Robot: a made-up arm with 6 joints. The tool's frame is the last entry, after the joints. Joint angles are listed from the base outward.
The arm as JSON. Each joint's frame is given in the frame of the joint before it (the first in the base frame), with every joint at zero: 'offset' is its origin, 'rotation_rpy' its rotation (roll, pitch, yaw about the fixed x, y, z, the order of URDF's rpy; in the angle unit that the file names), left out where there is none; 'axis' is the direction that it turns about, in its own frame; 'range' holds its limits. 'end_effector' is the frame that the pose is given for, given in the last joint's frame.
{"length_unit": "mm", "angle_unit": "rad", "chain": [
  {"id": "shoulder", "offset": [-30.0, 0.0, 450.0], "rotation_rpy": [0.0, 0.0, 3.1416], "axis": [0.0, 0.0, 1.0], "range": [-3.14, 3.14]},
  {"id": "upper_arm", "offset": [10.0, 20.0, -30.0], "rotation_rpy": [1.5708, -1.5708, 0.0], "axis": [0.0, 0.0, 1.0], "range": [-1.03, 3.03]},
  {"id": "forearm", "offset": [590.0, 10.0, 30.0], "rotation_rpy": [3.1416, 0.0, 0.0], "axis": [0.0, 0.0, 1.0], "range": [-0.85, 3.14]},
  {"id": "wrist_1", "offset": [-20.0, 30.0, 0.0], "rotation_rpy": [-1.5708, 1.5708, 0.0], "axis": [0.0, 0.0, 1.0], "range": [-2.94, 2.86]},
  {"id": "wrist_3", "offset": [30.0, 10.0, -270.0], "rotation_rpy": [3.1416, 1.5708, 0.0], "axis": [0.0, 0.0, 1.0], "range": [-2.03, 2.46]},
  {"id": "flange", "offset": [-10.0, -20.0, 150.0], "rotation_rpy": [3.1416, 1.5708, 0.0], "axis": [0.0, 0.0, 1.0], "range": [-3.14, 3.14]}
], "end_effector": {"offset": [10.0, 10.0, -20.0], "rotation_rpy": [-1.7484, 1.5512, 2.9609]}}
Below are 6 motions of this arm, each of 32 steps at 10 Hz.
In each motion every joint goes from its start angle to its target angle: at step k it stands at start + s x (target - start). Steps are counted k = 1, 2, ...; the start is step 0. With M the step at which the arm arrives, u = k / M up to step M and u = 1 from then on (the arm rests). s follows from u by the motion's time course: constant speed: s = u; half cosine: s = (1 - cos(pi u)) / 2; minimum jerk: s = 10 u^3 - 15 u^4 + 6 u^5.
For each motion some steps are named. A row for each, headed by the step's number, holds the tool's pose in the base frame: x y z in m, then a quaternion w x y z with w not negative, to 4 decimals.
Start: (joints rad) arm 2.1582 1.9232 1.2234 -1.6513 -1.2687 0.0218
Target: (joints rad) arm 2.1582 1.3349 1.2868 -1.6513 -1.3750 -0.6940
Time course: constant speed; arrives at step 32
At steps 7, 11, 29, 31, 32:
7: -0.4447 0.5397 0.0584 0.0267 0.1651 -0.8900 -0.4241
11: -0.4594 0.5628 0.1113 0.0402 0.1623 -0.8933 -0.4171
29: -0.4966 0.6236 0.3692 0.0969 0.1689 -0.9016 -0.3862
31: -0.4977 0.6258 0.3991 0.1024 0.1714 -0.9019 -0.3829
32: -0.4980 0.6265 0.4140 0.1051 0.1728 -0.9021 -0.3813

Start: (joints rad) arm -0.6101 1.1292 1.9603 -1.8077 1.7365 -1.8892
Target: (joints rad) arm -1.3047 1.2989 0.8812 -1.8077 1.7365 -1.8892
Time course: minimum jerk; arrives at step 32
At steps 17, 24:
17: 0.4385 -0.6607 0.5143 0.1621 -0.1928 0.9516 -0.1760
24: 0.2545 -0.7020 0.3836 0.0859 -0.0639 0.9942 0.0073

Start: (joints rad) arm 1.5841 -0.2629 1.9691 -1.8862 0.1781 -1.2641
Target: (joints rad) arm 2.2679 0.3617 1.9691 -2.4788 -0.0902 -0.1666
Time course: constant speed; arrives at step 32
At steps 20, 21, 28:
20: -0.1597 0.0344 1.2668 0.6110 -0.4203 -0.4452 -0.5017
21: -0.1683 0.0440 1.2641 0.6078 -0.4209 -0.4516 -0.4995
28: -0.2389 0.0985 1.2379 0.5871 -0.4187 -0.4942 -0.4856

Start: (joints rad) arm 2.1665 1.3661 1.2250 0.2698 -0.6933 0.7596
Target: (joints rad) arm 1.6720 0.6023 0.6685 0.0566 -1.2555 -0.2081
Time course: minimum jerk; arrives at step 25
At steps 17, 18, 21, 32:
17: -0.0494 0.6246 0.8111 0.5690 -0.4328 0.3113 0.6261
18: -0.0309 0.6078 0.8292 0.5829 -0.4171 0.3420 0.6077
21: 0.0036 0.5707 0.8633 0.6080 -0.3837 0.4009 0.5677
32: 0.0133 0.5588 0.8730 0.6149 -0.3732 0.4179 0.5550

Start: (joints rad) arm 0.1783 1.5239 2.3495 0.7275 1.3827 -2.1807
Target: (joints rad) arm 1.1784 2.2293 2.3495 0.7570 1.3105 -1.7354
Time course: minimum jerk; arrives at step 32
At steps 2, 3, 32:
2: 0.6789 0.0494 0.6575 0.4333 0.2431 -0.2740 0.8234
3: 0.6794 0.0531 0.6550 0.4323 0.2447 -0.2733 0.8237
32: 0.3024 0.6123 0.1356 0.2462 0.4104 -0.0031 0.8780

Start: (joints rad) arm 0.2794 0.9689 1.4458 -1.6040 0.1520 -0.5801
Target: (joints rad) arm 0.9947 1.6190 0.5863 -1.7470 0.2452 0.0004
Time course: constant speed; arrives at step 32
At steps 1, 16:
1: 0.6927 0.2724 0.7278 0.4135 0.8851 -0.0225 0.2123
16: 0.5574 0.5035 0.3830 0.5832 0.7684 0.2633 0.0014

